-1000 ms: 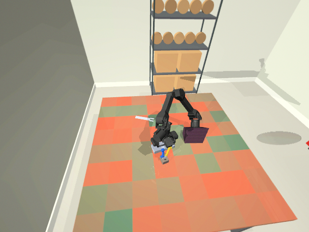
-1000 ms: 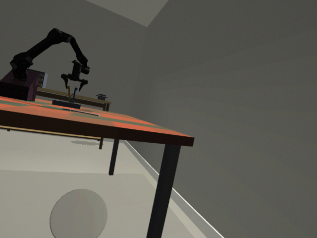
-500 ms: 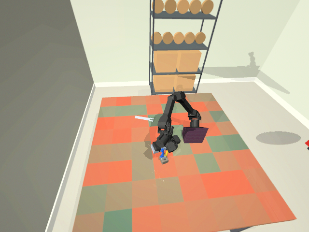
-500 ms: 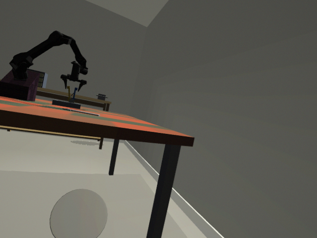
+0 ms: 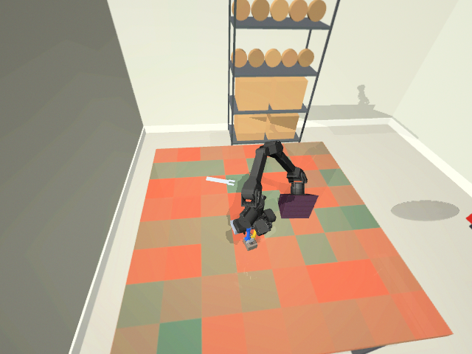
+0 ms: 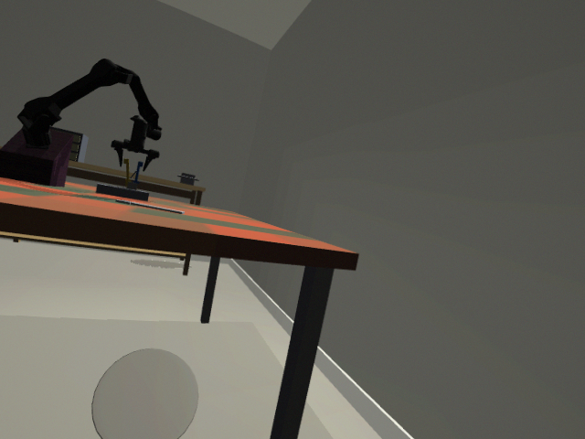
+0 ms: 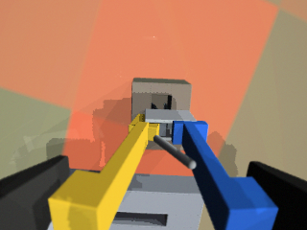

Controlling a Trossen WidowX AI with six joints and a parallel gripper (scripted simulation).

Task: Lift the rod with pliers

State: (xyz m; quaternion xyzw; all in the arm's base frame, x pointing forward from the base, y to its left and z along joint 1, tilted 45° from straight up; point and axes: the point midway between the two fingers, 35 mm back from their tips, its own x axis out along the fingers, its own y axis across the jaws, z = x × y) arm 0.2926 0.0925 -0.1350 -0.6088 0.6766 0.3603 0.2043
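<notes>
Now: gripper tip 2 cm past the yellow handle and 2 cm above it. Round my gripper tip: grey rod 11 cm to the right, 11 cm below, 2 cm behind; then tan holster 11 cm below, 1 cm ahead; then grey channel block 11 cm to the right, 10 cm below, 2 cm behind.
</notes>
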